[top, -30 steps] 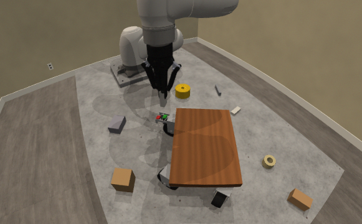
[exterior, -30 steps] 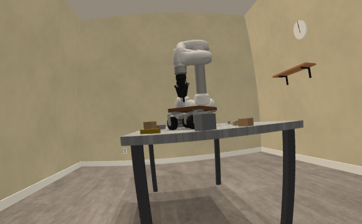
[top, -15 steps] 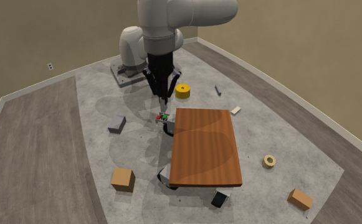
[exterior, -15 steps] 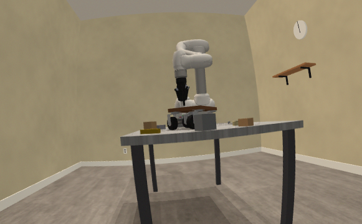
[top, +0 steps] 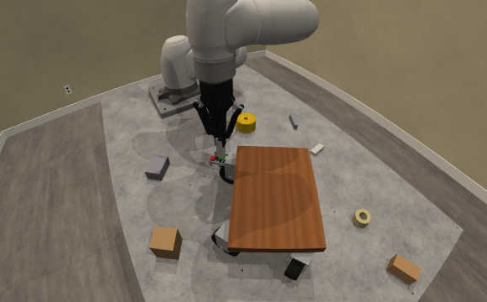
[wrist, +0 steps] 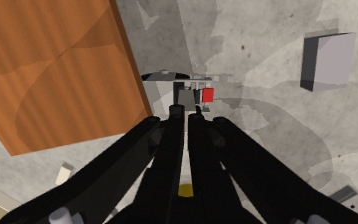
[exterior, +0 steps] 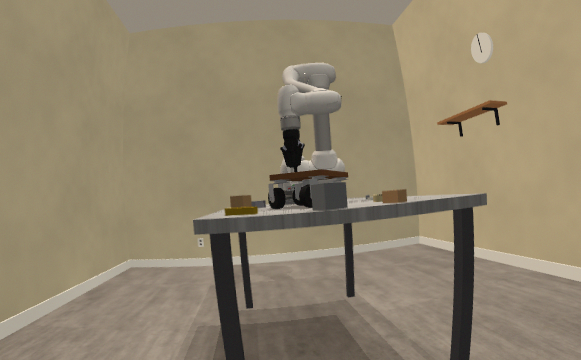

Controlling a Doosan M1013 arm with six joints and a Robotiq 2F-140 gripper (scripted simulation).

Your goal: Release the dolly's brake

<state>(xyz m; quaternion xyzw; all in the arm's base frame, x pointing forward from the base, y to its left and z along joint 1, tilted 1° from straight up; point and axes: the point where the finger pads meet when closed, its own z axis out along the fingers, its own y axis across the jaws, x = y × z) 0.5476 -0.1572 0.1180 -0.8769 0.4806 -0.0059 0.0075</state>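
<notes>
My gripper is now 1 cm past the brake pedal, 1 cm to the left of it and 6 cm above it. From my hand the other things lie so: grey block 16 cm behind, 15 cm to the right, 12 cm below; then white block 12 cm ahead, 33 cm to the left, 13 cm below; then yellow cylinder 15 cm behind, 22 cm to the left, 12 cm below.
</notes>
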